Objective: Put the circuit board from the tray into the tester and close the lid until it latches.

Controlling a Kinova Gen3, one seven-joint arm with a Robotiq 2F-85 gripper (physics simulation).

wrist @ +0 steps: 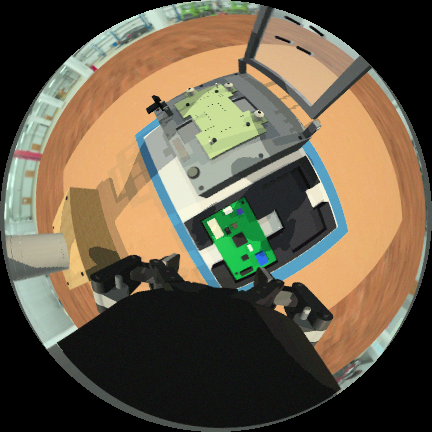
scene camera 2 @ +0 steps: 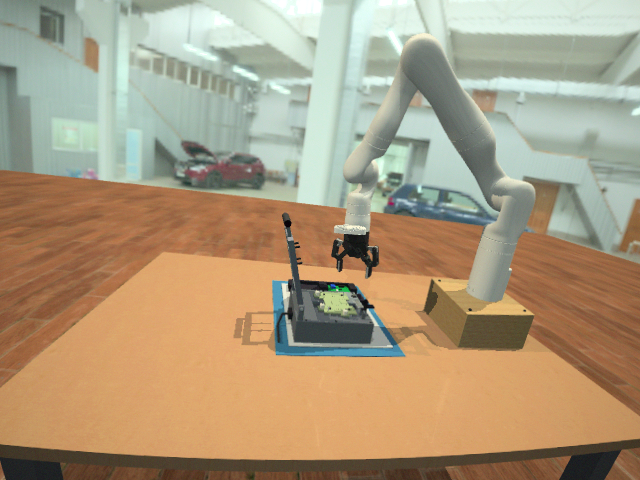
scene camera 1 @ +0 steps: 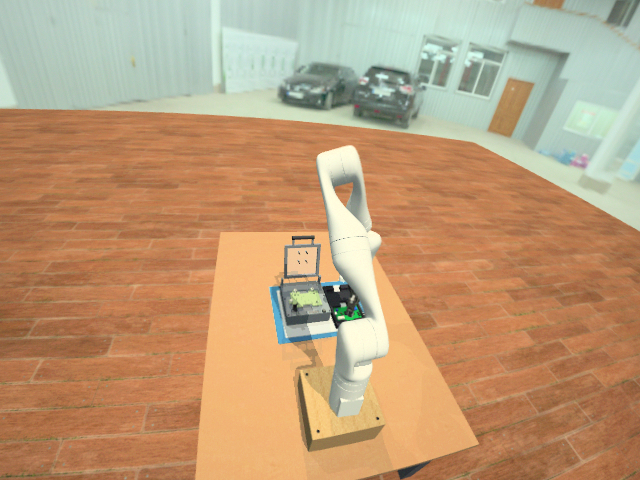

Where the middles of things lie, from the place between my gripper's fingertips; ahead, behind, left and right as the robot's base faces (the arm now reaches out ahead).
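There's a tester lid (scene camera 1: 300, 260) that's 200 mm ahead of my gripper, 200 mm to the left of it and 100 mm above it; going by their middles, the lid is the farthest from my gripper of the things named here. The pale green bed plate (scene camera 2: 335, 303) is 80 mm ahead of my gripper, 190 mm to the left of it and 20 mm below it. As for the green circuit board (wrist: 236, 233), my gripper is 30 mm short of it, 10 mm to the right of it and 60 mm above it, and going by their middles that board is the nearest to my gripper of the things named here.
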